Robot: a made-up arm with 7 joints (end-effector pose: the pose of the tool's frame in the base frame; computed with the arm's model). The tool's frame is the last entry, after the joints.
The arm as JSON. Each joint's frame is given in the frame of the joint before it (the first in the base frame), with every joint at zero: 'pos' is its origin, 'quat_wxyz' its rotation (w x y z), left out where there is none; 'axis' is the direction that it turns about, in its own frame. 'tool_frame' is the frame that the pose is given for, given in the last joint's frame.
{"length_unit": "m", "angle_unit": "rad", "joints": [
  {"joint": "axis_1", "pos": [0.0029, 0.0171, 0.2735], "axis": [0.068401, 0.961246, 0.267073]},
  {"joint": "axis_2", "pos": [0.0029, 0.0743, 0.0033], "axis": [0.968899, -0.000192, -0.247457]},
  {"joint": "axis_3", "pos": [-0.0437, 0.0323, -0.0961], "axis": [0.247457, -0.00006, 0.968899]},
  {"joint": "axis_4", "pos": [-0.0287, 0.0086, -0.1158], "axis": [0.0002, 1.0, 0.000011]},
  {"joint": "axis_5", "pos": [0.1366, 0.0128, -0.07], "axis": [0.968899, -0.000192, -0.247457]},
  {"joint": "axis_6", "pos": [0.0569, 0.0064, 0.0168], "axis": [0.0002, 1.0, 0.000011]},
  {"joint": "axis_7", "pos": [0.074, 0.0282, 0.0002], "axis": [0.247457, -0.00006, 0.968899]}
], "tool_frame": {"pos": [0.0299, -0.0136, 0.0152]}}
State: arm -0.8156 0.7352 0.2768 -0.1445 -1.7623 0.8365 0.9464
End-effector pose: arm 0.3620 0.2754 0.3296 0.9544 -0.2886 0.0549 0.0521
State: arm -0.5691 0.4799 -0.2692 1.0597 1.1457 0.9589 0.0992
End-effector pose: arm 0.2835 0.3254 -0.0777 0.4300 0.7843 0.4425 0.0650
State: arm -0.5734 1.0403 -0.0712 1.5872 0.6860 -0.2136 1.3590
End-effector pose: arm 0.1978 0.5215 0.0805 0.4255 0.8377 -0.0132 0.3422
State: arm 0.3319 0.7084 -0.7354 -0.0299 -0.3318 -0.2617 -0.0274
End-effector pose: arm 0.0940 0.1387 -0.0123 0.9225 -0.0161 0.1993 -0.3302
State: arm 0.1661 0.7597 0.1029 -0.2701 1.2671 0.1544 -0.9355
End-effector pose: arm 0.1963 0.2318 0.0889 0.5114 0.6998 0.3668 -0.3380
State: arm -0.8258 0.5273 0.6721 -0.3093 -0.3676 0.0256 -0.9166
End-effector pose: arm 0.1891 0.3123 0.3839 0.7659 0.2056 -0.5502 -0.2616
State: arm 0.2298 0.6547 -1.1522 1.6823 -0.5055 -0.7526 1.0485
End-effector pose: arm -0.0754 0.4294 -0.0630 0.6831 0.6654 0.2954 0.0582
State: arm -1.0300 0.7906 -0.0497 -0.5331 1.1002 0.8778 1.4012
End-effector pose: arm 0.2021 0.1347 0.4490 0.1030 0.2834 -0.5833 0.7542
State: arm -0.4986 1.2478 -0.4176 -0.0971 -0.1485 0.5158 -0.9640
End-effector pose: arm 0.3105 0.2256 0.2229 0.7455 0.3483 0.3219 -0.4683
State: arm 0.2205 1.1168 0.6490 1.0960 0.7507 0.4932 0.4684
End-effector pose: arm 0.0029 0.6044 0.1774 0.2968 0.7247 0.5063 0.3612
